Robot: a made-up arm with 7 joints.
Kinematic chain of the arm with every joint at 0, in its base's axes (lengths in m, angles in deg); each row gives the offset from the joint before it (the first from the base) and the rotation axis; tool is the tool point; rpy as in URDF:
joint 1: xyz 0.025 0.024 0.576 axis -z
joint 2: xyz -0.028 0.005 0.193 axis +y
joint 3: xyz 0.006 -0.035 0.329 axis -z
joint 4: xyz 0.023 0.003 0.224 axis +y
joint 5: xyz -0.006 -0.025 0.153 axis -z
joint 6: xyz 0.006 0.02 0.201 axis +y
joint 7: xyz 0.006 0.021 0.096 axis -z
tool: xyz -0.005 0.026 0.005 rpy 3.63 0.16 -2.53
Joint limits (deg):
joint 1: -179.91..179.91
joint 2: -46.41..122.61
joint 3: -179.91..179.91
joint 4: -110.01..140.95
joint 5: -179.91..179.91
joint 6: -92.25..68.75
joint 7: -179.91..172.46
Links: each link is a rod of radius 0.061 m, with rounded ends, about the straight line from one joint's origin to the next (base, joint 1, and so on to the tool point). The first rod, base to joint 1, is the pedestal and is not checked.
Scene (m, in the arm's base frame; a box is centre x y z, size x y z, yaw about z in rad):
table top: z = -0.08
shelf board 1: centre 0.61 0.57 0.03 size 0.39 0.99 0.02 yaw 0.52
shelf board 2: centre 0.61 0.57 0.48 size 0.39 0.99 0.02 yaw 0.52
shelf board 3: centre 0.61 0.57 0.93 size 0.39 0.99 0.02 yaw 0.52
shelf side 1: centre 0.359 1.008 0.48 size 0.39 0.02 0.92 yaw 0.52
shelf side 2: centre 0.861 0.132 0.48 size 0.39 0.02 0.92 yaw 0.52
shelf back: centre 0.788 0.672 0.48 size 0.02 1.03 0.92 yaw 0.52
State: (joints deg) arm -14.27 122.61 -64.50 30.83 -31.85 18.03 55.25
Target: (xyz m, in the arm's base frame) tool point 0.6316 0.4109 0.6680
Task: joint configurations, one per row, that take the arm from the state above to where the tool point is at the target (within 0.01 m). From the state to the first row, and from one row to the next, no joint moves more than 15 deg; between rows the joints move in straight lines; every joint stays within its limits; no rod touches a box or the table.
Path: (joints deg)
1: -7.76 122.10 -58.15 43.61 -28.57 22.63 56.46
2: -1.25 121.60 -51.81 56.39 -25.28 27.23 57.67
3: 5.25 121.09 -45.46 69.17 -22.00 31.83 58.87
4: 11.76 120.59 -39.11 81.95 -18.71 36.44 60.08
5: 13.38 114.76 -51.48 93.52 -17.50 39.71 60.51
6: 14.99 108.93 -63.85 105.08 -16.28 42.99 60.94
7: 16.61 103.10 -76.22 116.65 -15.07 46.27 61.36
8: 12.01 101.80 -78.11 102.51 -18.44 42.66 60.37
9: 7.42 100.51 -80.01 88.38 -21.81 39.05 59.37
10: 2.82 99.21 -81.90 74.24 -25.18 35.44 58.37

